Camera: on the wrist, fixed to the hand. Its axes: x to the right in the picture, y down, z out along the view.
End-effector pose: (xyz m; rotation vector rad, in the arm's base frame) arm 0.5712 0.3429 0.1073 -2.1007 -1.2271 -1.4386
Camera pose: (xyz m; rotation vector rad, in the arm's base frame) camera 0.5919 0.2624 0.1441 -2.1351 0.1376 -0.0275
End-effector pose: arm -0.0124 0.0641 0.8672 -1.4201 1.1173 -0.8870
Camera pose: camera -0.0787 0.0515 0.8063 -0.1964 1.1367 0.2858
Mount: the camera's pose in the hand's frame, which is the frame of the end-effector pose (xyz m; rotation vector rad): -0.0032 0.0706 -0.0572 0.4054 -0.4833 1.4624
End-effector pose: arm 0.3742 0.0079 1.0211 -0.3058 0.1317 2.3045
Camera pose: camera 0.3349 -0.0534 0.9666 -0.5848 -0.5214 -2.4369
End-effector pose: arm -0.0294 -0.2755 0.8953 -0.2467 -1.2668 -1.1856
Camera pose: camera 0.0608 -0.2839 0.9031 -0.9768 -1.2328 0.4052
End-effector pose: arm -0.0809 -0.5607 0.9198 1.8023 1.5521 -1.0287
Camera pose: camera -0.0006 -0.5298 0.9491 2.0156 -0.4082 -0.8404
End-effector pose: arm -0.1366 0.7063 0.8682 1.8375 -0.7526 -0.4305
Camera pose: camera -0.1249 0.7309 0.9549 1.0404 -2.3391 0.2962
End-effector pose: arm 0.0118 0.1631 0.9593 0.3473 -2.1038 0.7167
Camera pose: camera 0.0166 0.2539 0.9574 0.9353 2.1423 -1.8006
